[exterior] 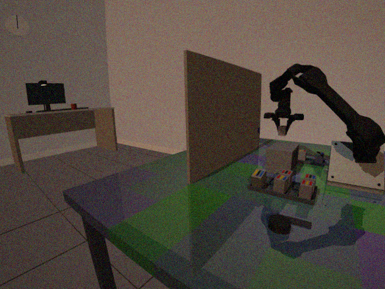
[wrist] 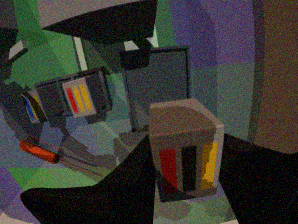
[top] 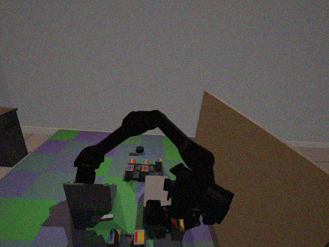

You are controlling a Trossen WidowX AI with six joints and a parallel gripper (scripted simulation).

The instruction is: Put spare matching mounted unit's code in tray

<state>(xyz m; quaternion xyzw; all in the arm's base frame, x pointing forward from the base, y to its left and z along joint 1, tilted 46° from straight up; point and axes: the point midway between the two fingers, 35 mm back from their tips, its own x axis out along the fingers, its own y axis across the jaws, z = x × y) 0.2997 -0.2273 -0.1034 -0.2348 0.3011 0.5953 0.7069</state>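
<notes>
Now: the tray 10 mm behind my gripper tip, 10 mm to the left of it and 120 mm below it. From my gripper tip the other things lie so: tall tan board: 210 mm ahead, 150 mm to the left, 100 mm above; mounted unit: 20 mm behind, 190 mm to the left, 70 mm below; white bar: 230 mm behind, 150 mm to the left, 120 mm below.
</notes>
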